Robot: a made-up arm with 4 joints.
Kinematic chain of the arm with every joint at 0, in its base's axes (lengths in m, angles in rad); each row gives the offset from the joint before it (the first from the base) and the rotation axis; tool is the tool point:
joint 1: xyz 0 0 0.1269 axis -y
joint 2: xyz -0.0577 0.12 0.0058 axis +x
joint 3: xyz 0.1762 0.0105 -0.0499 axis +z
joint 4: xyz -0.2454 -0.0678 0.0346 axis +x
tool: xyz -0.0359 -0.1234 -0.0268
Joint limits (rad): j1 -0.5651..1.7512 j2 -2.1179..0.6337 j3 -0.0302..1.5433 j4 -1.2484..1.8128
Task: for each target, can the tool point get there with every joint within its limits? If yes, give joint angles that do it. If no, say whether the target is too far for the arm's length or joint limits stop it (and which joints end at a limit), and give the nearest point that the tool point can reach.
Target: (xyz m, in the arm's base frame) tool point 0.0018 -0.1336 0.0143
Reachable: yes | joints 0.8423 0.0544 0.3515 0.2185
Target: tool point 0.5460 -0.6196 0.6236
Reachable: no: too far | nearest point 0.2265 -0.1559 0.3329 | short by 0.634 m
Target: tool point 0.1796 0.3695 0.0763
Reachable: no: joint limits stop it (at a limit: joint 1, joint 2, joint 4) | nearest point 0.2902 0.3476 0.1799 | short by 0.153 m
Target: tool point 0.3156 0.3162 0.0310
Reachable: no: joint limits stop it (at a limit: joint 1, joint 2, joint 3) | nearest point 0.3331 0.3272 0.1543 | short by 0.125 m
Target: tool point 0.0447 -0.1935 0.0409
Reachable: yes | joints -0.0886 0.1956 0.7723 -0.1377
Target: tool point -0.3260 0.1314 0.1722
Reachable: yes | joints 1.5571 -1.5772 0.7424 -0.4101
